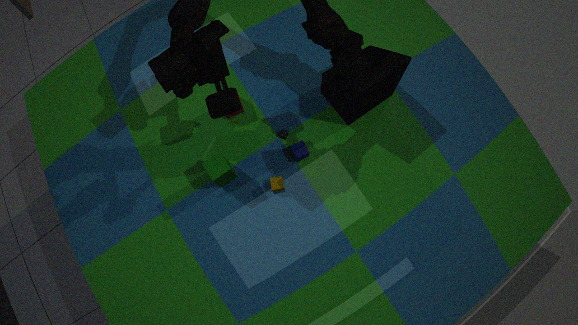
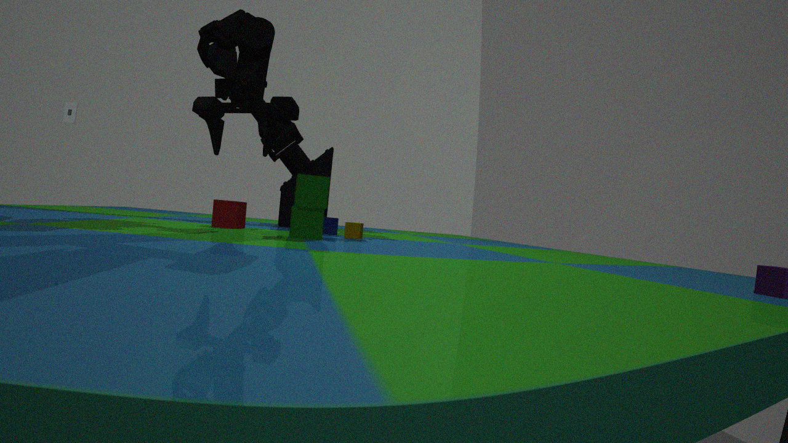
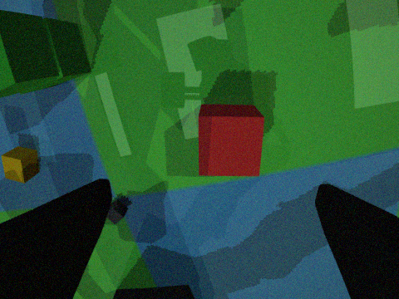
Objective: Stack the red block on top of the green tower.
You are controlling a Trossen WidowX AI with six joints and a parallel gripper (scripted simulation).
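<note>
Right now the red block is 1 cm behind my gripper tip, 1 cm to the right of it and 10 cm below it. From my gripper tip the other things lie so: small dark block (8 cm behind, 12 cm to the left, 12 cm below); blue block (8 cm behind, 18 cm to the left, 11 cm below); yellow block (22 cm to the left, 11 cm below).
</note>
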